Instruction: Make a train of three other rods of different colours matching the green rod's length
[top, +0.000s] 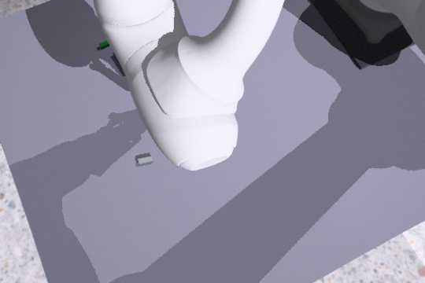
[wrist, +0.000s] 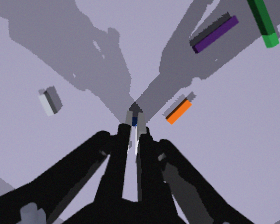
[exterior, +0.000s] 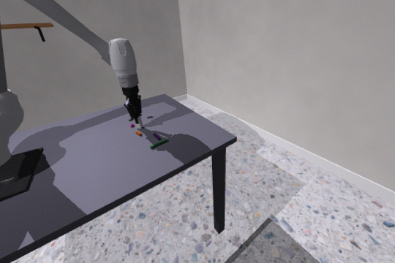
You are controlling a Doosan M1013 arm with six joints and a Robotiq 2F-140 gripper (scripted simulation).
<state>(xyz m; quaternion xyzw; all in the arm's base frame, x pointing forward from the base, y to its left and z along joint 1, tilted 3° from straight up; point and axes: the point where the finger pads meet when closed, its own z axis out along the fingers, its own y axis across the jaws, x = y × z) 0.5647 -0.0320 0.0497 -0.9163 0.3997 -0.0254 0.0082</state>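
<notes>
My gripper is now 3 cm above the blue rod. Also, from my hand: magenta rod: 3 cm behind, 5 cm to the left, 3 cm below; orange rod: 3 cm behind, 6 cm to the right, 3 cm below; purple rod: 3 cm ahead, 15 cm to the right, 3 cm below.
</notes>
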